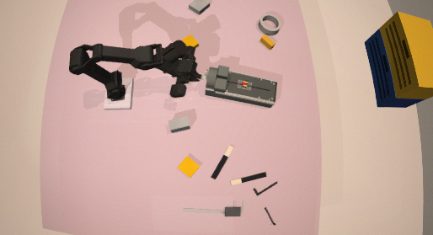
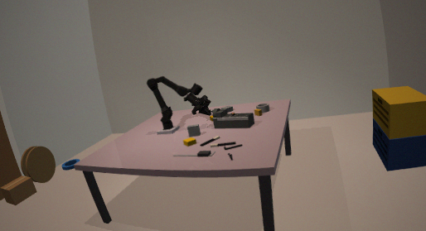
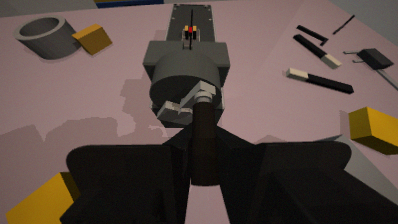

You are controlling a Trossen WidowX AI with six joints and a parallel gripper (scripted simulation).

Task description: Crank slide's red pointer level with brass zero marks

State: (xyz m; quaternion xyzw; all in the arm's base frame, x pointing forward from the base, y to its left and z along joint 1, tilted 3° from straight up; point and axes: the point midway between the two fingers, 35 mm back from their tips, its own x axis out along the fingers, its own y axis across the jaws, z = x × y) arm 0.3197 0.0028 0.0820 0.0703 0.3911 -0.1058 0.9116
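Right now my gripper tip is 160 mm short of the red pointer, 30 mm to the left of it and 10 mm above it. From my gripper tip the other things lie so: orange block: 300 mm ahead, 180 mm to the left, 70 mm below; dark crank handle: 30 mm above, 20 mm behind.
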